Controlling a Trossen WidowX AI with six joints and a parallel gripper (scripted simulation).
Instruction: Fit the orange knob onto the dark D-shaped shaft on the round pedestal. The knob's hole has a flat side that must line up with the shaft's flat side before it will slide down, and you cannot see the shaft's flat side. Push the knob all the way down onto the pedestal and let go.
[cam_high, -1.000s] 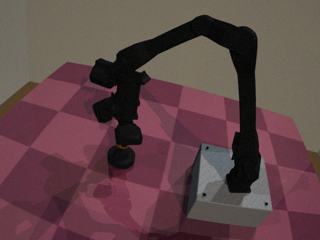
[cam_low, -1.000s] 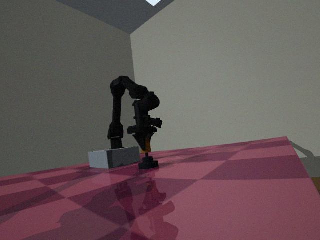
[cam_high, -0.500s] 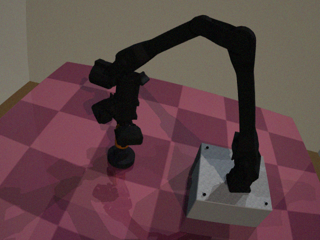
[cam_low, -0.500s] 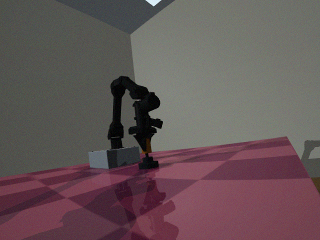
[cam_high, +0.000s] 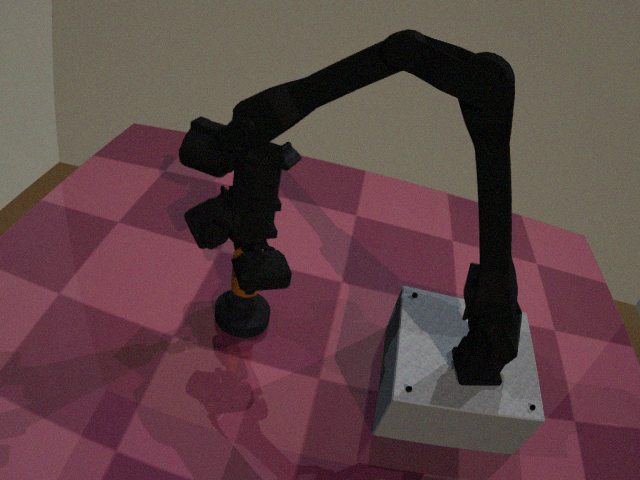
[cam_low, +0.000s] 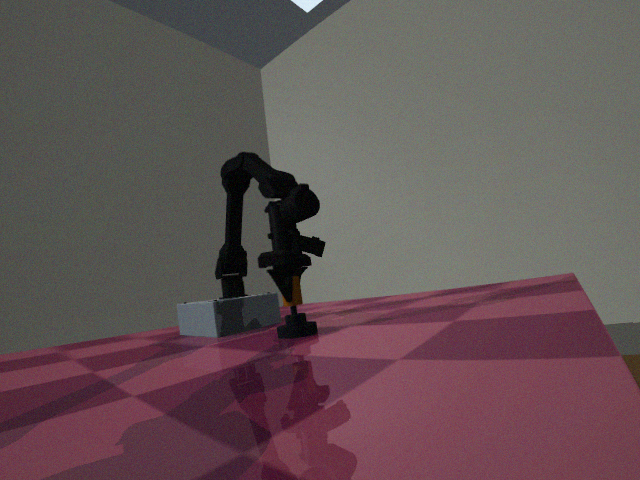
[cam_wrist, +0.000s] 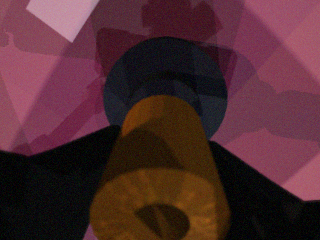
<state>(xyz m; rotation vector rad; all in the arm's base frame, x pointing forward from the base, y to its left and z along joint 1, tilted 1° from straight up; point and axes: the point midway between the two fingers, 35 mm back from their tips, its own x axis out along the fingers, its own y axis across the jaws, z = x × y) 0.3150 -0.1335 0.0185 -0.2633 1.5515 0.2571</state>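
Now: gripper tip 2 cm below the orange knob. Round my gripper tip: round pedestal (4 cm below).
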